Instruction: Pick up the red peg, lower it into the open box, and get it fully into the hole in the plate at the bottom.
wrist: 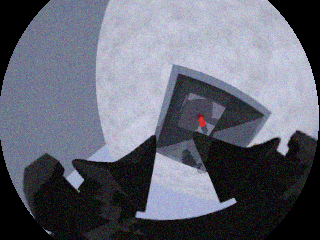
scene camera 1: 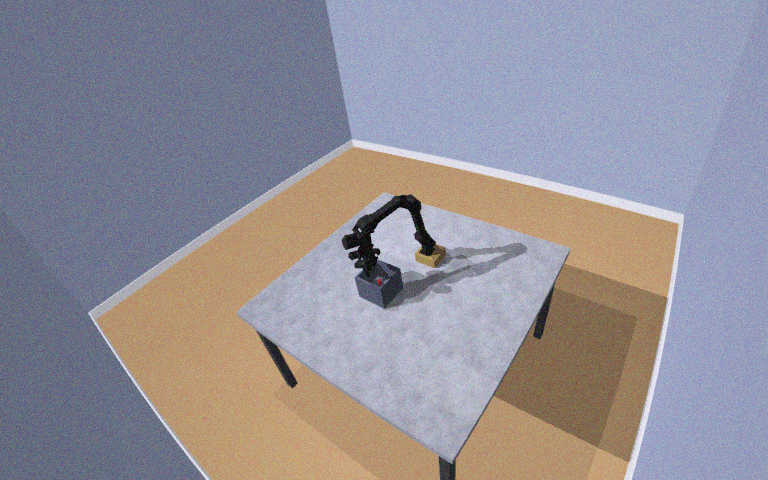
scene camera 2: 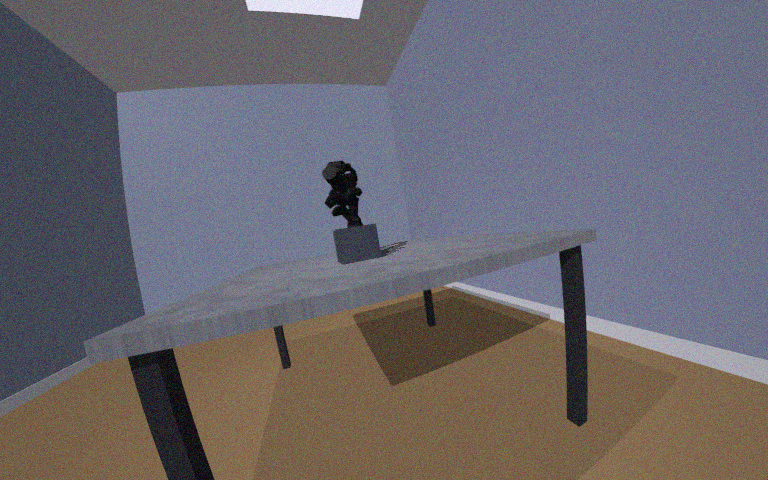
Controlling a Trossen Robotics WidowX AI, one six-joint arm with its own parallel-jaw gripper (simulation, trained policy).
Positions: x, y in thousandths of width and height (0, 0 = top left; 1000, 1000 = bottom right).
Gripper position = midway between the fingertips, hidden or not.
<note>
In view: the gripper (scene camera 2: 462, 459) and a plate (wrist: 614, 440).
The gripper also shows in the wrist view (wrist: 545, 569). Scene camera 2 misses the plate, which is hidden by a grey box.
</note>
